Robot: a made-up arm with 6 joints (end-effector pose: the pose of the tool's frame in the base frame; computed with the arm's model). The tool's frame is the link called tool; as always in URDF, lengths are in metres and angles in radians. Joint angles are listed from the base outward.
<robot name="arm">
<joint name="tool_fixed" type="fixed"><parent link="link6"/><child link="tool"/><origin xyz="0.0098 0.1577 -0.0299" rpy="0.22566 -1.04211 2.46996"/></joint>
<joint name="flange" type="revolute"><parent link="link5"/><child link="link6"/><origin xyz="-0.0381 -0.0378 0.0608" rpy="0 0 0"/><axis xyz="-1 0 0"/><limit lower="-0.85" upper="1.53"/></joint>
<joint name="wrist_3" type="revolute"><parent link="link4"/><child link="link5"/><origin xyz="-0.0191 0.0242 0.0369" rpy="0 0 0"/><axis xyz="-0.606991 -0.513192 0.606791"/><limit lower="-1.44" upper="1.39"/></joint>
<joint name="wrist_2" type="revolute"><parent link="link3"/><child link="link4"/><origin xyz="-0.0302 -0.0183 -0.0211" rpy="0 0 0"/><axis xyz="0 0 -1"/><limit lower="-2.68" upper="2.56"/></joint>
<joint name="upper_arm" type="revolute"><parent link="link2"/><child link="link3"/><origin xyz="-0.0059 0.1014 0.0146" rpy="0 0 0"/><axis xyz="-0.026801 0.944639 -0.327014"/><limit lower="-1.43" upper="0.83"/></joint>
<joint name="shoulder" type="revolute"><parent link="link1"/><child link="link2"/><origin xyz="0.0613 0.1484 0.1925" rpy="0 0 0"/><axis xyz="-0.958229 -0.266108 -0.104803"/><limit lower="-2.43" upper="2.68"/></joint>
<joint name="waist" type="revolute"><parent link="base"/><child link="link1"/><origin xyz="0.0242 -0.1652 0.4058" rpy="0 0 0"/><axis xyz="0 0 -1"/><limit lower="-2.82" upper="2.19"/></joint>
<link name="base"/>
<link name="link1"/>
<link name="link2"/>
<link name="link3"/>
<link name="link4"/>
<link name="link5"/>
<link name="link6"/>
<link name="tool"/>
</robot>
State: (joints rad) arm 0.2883 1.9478 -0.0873 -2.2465 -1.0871 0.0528
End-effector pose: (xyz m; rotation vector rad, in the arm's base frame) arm 0.0288 0.0260 0.4554 1.4633 1.5086 0.0161
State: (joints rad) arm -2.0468 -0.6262 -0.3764 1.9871 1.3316 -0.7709
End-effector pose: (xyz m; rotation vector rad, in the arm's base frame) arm -0.3285 -0.1574 0.7670 -1.6104 -0.4549 -1.9892
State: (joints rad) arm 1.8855 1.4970 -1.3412 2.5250 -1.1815 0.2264
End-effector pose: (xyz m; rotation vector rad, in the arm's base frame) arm 0.2035 -0.2330 0.6226 -1.4585 -1.3622 0.9444
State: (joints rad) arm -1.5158 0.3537 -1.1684 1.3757 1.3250 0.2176
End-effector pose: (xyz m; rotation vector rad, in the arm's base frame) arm -0.2726 -0.0285 0.5170 0.7980 0.4395 -2.7659
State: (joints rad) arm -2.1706 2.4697 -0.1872 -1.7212 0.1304 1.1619
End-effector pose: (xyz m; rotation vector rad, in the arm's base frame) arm -0.0654 -0.1523 0.6228 -2.5480 1.2858 -0.5664
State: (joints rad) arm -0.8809 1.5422 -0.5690 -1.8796 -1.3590 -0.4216
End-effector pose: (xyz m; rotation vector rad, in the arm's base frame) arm -0.1728 -0.0334 0.4182 0.6123 1.8694 1.6709
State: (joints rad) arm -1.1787 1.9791 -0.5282 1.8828 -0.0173 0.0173
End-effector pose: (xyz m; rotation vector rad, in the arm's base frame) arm -0.1369 0.0804 0.5020 1.1114 1.3613 -2.4916
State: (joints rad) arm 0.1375 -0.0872 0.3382 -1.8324 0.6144 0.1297
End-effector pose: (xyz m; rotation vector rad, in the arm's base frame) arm -0.0363 -0.0223 0.6296 -0.3615 -0.4441 -1.7993
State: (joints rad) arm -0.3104 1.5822 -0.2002 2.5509 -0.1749 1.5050
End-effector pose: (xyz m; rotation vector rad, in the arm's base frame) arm 0.1270 -0.0341 0.4799 -0.0035 -0.9929 0.3402
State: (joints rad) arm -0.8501 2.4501 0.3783 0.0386 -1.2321 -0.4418
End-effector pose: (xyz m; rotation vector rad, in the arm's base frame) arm -0.0121 0.1109 0.4852 -0.4905 -0.7425 2.5850
